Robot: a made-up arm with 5 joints.
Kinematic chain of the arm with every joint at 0, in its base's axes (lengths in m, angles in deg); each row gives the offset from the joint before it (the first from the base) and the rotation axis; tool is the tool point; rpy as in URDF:
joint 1: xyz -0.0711 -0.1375 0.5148 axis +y
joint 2: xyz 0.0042 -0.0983 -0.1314 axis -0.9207 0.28 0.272
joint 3: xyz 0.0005 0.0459 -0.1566 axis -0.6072 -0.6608 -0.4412
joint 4: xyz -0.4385 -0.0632 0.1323 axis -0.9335 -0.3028 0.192
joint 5: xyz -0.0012 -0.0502 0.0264 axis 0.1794 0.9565 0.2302
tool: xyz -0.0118 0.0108 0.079 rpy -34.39 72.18 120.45
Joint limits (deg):
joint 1: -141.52..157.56
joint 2: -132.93..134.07
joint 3: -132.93..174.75
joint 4: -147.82..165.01
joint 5: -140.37..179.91
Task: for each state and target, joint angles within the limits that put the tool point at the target. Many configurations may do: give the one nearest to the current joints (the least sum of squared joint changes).
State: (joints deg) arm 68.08 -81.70 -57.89 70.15 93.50
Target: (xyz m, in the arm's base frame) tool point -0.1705 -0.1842 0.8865
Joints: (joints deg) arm 104.82 -78.44 -19.21 78.01 97.58
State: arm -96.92 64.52 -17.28 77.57 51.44
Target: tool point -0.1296 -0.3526 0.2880
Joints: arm -112.15 27.03 -42.29 70.34 57.84
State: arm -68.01 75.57 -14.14 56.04 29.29
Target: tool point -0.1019 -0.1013 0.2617
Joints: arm -117.03 88.30 -23.47 54.17 54.20
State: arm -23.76 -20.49 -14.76 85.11 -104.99
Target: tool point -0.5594 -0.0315 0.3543
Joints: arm 10.19 -51.33 8.65 84.01 -106.87
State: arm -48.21 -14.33 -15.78 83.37 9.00
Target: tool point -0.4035 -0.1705 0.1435
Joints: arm -35.88 -13.07 -3.87 86.85 1.60
